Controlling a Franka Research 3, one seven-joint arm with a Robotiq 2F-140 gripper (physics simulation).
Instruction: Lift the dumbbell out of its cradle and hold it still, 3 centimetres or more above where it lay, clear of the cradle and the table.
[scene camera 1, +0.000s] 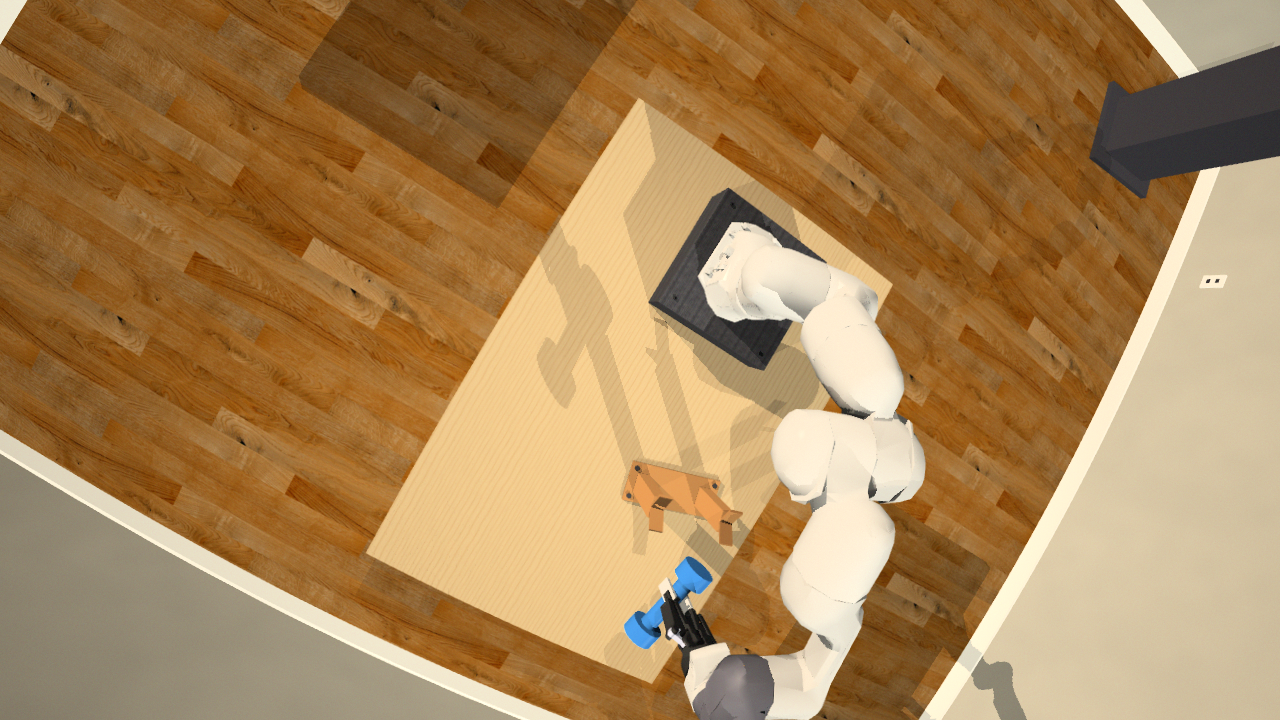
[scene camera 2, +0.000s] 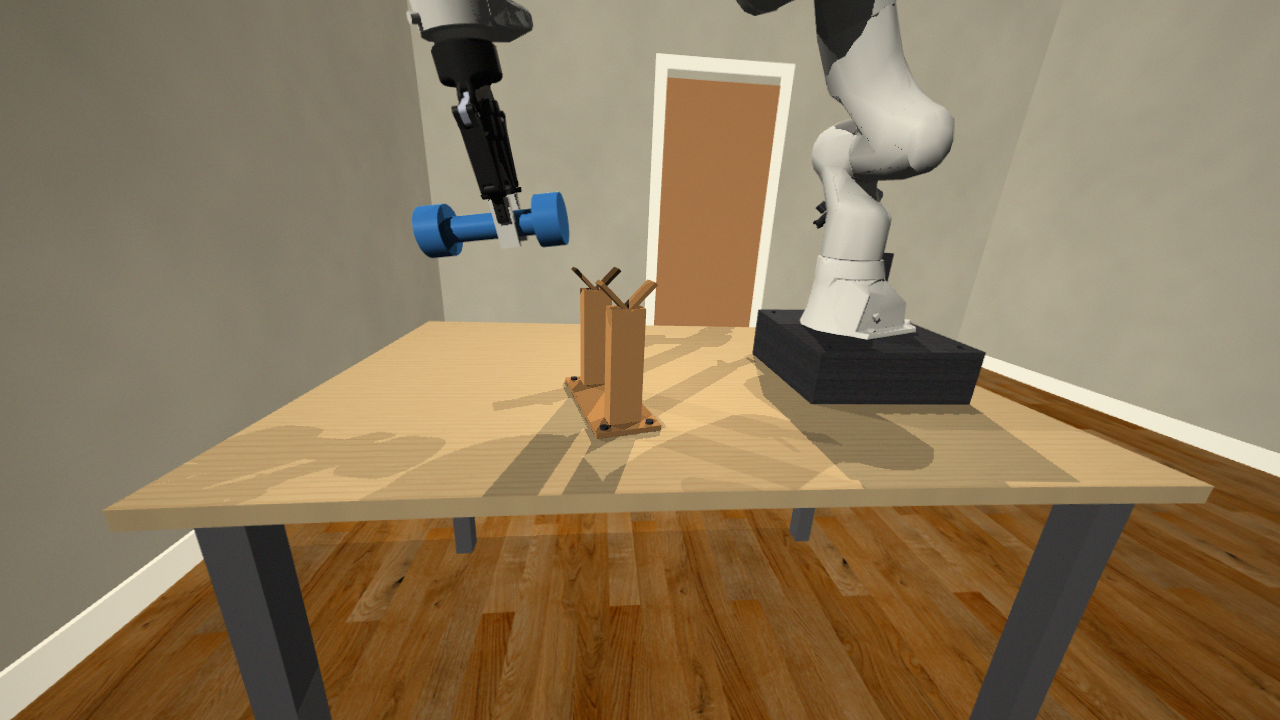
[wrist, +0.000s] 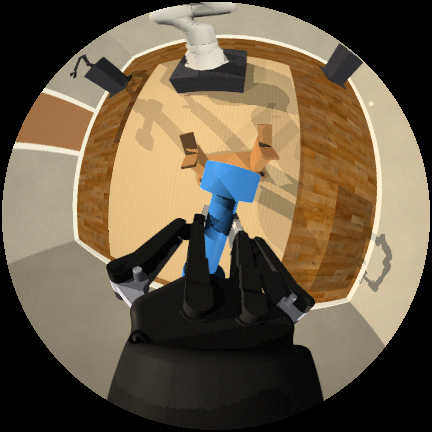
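Observation:
The blue dumbbell (scene camera 1: 691, 575) (scene camera 2: 471, 227) (wrist: 230, 181) hangs in the air, its handle nearly level in the second scene view. My gripper (scene camera 1: 673, 606) (scene camera 2: 508, 228) (wrist: 218, 216) is shut on the dumbbell's handle, between the two round heads. The orange cradle (scene camera 1: 673, 477) (scene camera 2: 624, 367) (wrist: 232, 159) stands upright on the table (scene camera 1: 501, 429) (scene camera 2: 358, 380) (wrist: 150, 195); its two forked posts hold nothing. The dumbbell is apart from the cradle and well above the table top. The lower head is partly hidden behind the gripper in the wrist view.
The robot's black base block (scene camera 1: 707, 331) (scene camera 2: 895, 376) (wrist: 210, 84) stands on the table beyond the cradle. The white arm (scene camera 1: 841, 555) (scene camera 2: 886, 98) reaches around the cradle's side. A brown door (scene camera 2: 720, 197) is in the back wall.

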